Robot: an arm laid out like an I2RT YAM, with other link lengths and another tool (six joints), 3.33 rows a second.
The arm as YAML. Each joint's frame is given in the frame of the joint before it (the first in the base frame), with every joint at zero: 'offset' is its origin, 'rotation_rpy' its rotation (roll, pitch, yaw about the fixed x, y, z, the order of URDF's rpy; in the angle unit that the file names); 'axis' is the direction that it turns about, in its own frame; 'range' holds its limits. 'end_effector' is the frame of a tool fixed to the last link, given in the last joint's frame.
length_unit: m
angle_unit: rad
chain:
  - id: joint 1
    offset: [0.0, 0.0, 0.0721]
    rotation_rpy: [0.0, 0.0, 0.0]
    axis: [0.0, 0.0, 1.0]
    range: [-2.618, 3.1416]
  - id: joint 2
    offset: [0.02, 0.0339, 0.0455]
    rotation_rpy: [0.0, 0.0, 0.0]
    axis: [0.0, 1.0, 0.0]
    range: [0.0, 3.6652]
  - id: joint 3
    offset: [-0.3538, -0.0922, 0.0]
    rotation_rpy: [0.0, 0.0, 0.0]
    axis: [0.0, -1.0, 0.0]
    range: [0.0, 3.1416]
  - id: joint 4
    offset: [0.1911, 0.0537, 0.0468]
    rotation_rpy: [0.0, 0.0, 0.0]
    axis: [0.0, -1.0, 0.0]
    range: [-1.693, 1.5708]
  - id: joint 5
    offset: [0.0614, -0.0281, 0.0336]
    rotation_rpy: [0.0, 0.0, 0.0]
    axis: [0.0, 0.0, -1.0]
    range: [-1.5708, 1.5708]
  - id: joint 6
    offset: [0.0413, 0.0, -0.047]
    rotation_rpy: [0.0, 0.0, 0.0]
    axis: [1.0, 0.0, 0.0]
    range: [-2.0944, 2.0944]
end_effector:
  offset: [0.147, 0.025, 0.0]
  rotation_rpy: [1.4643, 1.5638, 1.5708]
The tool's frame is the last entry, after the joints.
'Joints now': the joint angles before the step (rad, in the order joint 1, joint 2, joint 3, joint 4, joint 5, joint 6). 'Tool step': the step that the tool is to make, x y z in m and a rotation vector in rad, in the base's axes. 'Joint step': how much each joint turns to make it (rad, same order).
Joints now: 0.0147 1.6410 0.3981 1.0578 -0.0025 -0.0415
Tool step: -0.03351 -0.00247 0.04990 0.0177 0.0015 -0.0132
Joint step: -0.0009 -0.2569 0.1476 -0.4058 0.0088 0.0197
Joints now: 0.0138 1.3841 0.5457 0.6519 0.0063 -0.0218
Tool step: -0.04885 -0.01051 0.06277 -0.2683 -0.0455 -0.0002
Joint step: -0.0044 -0.2495 0.2132 -0.4131 0.0393 -0.2660
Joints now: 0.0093 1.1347 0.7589 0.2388 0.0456 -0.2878
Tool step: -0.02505 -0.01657 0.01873 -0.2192 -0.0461 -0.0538
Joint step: 0.0030 -0.0959 0.0269 -0.0605 0.0800 -0.2132
